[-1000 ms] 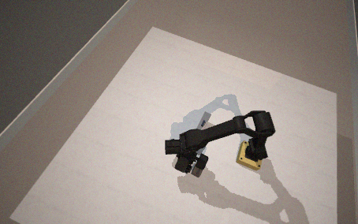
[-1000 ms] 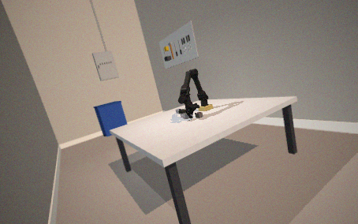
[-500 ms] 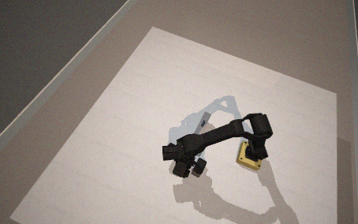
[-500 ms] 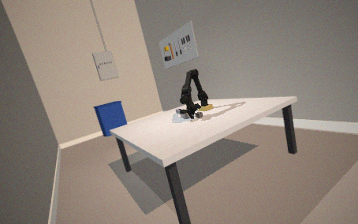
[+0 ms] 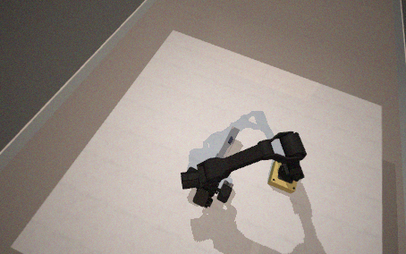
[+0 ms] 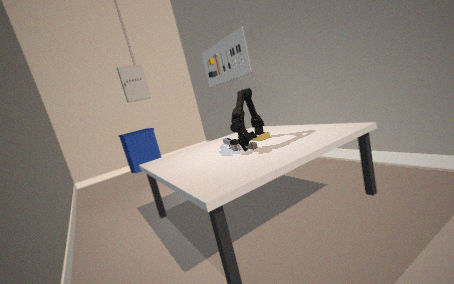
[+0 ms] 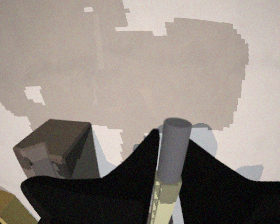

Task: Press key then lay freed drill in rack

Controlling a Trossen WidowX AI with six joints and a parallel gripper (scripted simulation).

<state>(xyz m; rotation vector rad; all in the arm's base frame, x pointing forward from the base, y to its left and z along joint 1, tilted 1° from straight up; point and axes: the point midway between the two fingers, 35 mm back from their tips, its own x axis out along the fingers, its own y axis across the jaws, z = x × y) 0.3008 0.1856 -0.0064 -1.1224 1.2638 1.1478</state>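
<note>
Now: gripper tip 4 cm to the left of the drill and 4 cm below it. Round my gripper tip: grey fixture: 20 cm to the right, 4 cm above, 2 cm behind.
</note>
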